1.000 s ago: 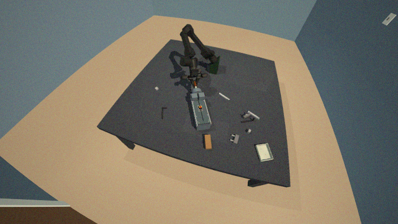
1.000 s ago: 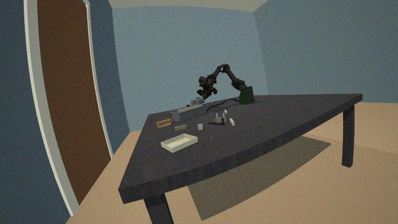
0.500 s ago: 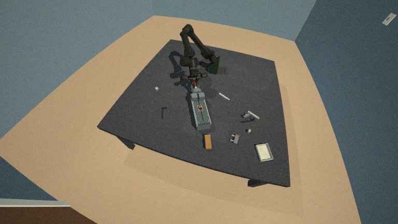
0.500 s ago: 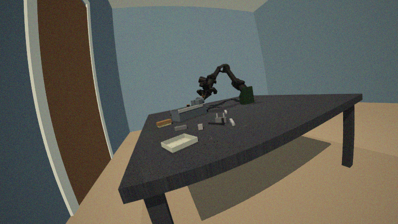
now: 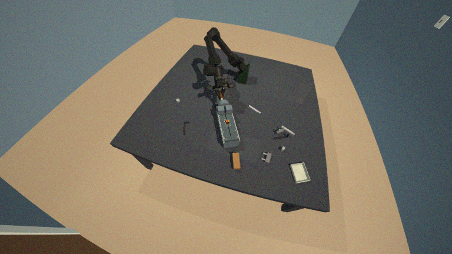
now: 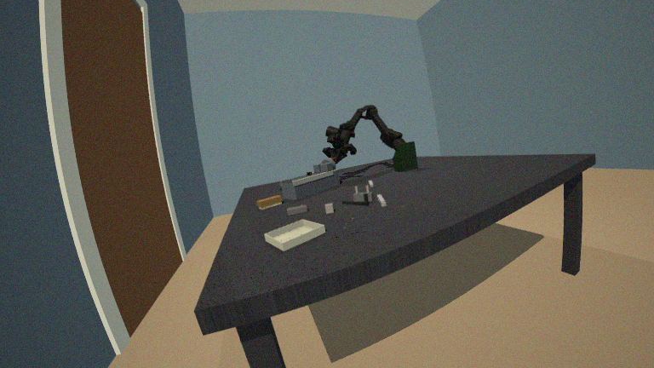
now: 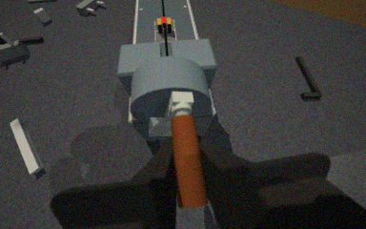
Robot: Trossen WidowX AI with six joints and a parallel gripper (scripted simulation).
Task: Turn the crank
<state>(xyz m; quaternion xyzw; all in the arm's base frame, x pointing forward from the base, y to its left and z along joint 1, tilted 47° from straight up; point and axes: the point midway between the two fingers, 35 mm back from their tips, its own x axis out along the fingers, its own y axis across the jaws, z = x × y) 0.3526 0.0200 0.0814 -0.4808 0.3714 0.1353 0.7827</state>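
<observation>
The crank lies 10 mm above my gripper tip. Also, from my gripper tip: orange crank handle 20 mm above, 10 mm to the right, 10 mm behind; red pointer 140 mm ahead, 100 mm to the left, 10 mm below; orange block 310 mm ahead, 230 mm to the left, 80 mm below.
</observation>
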